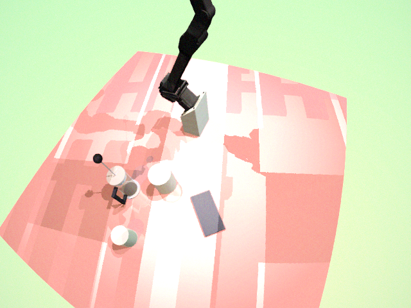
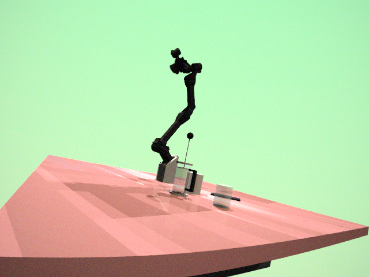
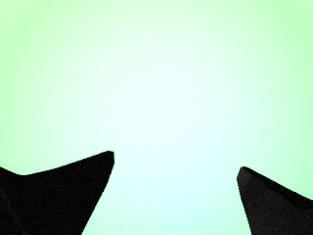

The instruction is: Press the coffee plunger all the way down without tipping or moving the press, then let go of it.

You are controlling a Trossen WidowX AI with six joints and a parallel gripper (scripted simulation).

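Now: gripper tip 72 cm above the coffee press, 50 cm short of it and 8 cm to the left of it. Round my gripper tip: white cylinder 80 cm below, 42 cm ahead, 4 cm to the left.
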